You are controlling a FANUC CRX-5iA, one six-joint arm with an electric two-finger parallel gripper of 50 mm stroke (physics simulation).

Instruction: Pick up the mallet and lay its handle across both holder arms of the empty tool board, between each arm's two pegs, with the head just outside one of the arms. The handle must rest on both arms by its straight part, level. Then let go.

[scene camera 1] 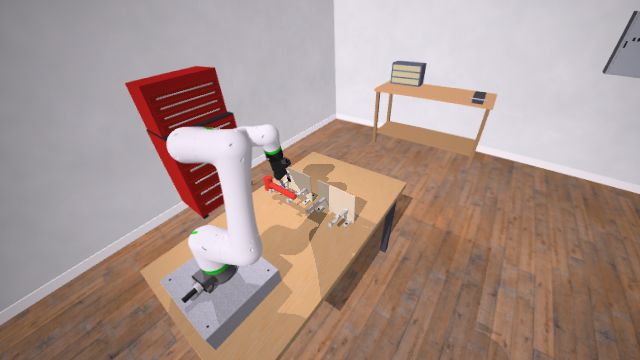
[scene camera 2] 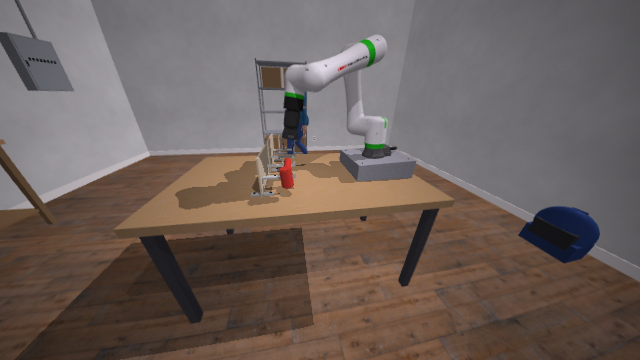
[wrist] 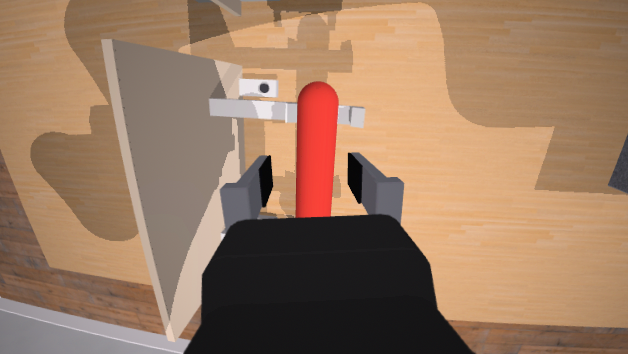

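Note:
The red mallet (scene camera 1: 284, 190) (scene camera 2: 286, 176) (wrist: 317, 150) lies across the two arms of the first tool board (scene camera 1: 300, 182) (scene camera 2: 262, 169) (wrist: 160, 150); its head is outside the arm farther from the robot base. The empty tool board (scene camera 1: 342, 200) stands beside it, nearer the base, with two bare pegged holder arms (scene camera 1: 316, 205) (scene camera 1: 339, 218). My gripper (scene camera 1: 284, 181) (wrist: 309, 169) is open over the mallet. In the wrist view the fingers stand apart, one on each side of the handle, with gaps on both sides. Their height against the handle is hard to judge. The head is hidden there by the gripper body.
Both boards stand upright on the wooden table (scene camera 1: 260, 220) (scene camera 2: 350, 197) (wrist: 475, 240). The first board's panel is close beside one finger in the wrist view. The robot's grey base block (scene camera 1: 240, 295) (scene camera 2: 382, 171) is at one table end. A red tool cabinet (scene camera 1: 187, 105) stands behind the table.

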